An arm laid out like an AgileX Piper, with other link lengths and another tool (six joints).
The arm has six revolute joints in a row. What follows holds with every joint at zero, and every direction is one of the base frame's. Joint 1 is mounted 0.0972 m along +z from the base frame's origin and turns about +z. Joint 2 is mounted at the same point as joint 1 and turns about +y. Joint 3 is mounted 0.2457 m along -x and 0.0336 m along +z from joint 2 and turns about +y. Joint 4 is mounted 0.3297 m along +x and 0.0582 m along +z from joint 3 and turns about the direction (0.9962, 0, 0.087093). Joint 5 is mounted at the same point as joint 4 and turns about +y. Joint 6 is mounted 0.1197 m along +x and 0.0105 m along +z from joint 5 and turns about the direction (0.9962, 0, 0.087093). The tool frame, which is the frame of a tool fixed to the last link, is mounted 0.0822 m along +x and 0.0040 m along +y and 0.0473 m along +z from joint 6; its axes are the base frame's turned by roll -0.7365, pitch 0.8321 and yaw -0.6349 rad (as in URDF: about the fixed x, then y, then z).
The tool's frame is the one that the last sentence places.
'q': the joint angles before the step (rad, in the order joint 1, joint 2, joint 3, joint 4, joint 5, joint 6). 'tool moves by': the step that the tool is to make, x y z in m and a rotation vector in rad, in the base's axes. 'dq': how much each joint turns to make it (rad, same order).
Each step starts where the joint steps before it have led.
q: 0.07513, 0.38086, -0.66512, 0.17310, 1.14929, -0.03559
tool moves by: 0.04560, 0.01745, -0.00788, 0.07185, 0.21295, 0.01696
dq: 0.00004, 0.35299, -0.20677, 0.07942, 0.05743, 0.02402
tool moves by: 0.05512, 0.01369, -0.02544, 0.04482, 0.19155, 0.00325
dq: -0.00004, 0.34520, -0.20125, 0.05252, 0.04046, 0.01866
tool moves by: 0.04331, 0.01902, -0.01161, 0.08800, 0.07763, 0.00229
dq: -0.00001, 0.22215, -0.15206, 0.09284, 0.00002, 0.00229
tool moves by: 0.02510, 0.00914, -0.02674, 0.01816, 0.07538, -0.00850
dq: 0.01204, 0.14580, -0.07578, 0.01801, -0.00455, 0.02086
